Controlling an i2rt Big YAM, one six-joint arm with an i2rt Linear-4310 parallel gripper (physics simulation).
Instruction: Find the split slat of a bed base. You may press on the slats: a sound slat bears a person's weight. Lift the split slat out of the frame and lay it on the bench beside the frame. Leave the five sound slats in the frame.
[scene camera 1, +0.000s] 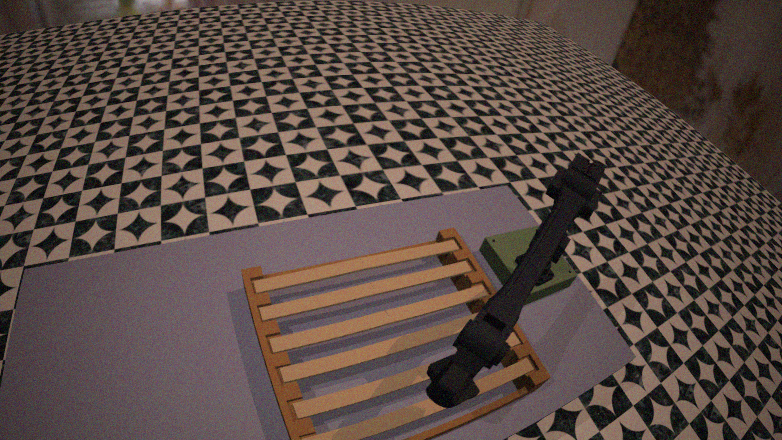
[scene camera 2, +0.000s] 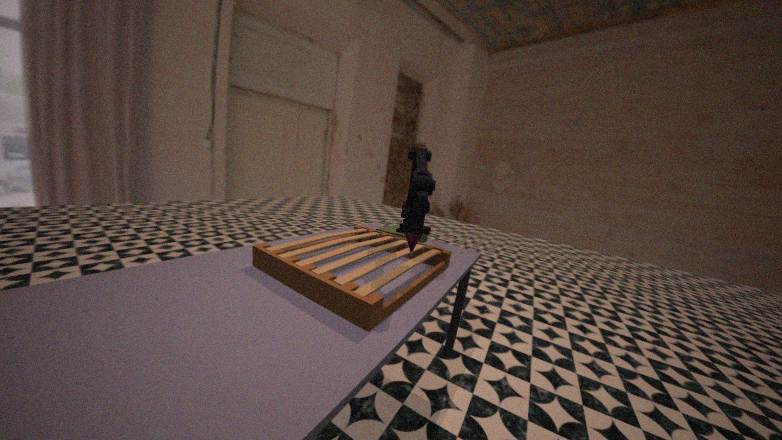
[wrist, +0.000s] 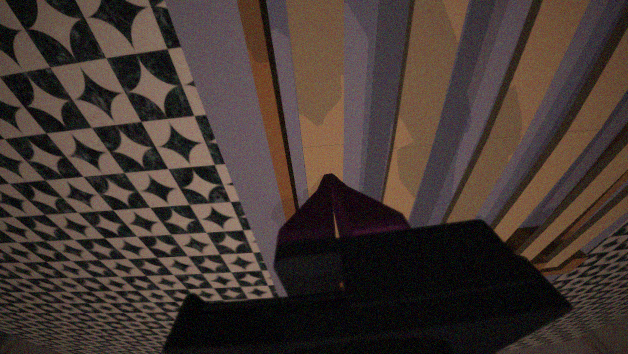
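Six pale slats lie side by side in the orange-brown frame (scene camera 1: 266, 342) (scene camera 2: 317, 290) (wrist: 270, 110) on the bench (scene camera 1: 136, 328) (scene camera 2: 136, 328) (wrist: 220, 100). My gripper (scene camera 2: 412, 250) (wrist: 329, 180) is shut and empty, pointing down. In the wrist view its dark purple tips overlap the outermost slat (scene camera 1: 503, 375) (scene camera 2: 382, 280) (wrist: 325, 160), at the low side rail; whether they touch it I cannot tell. The neighbouring slat (scene camera 1: 339, 397) (wrist: 430, 75) lies beside it. Faint cross lines show on several slats in the wrist view. I cannot tell which slat is split. The fingertips are hidden in scene camera 1.
The green base block (scene camera 1: 503, 246) of the arm stands behind the frame's right end. The arm (scene camera 1: 530, 262) (scene camera 2: 418, 202) reaches over the frame and casts shadows on the slats. The bench edge runs close to the frame's low side. Bench surface extends left of the frame.
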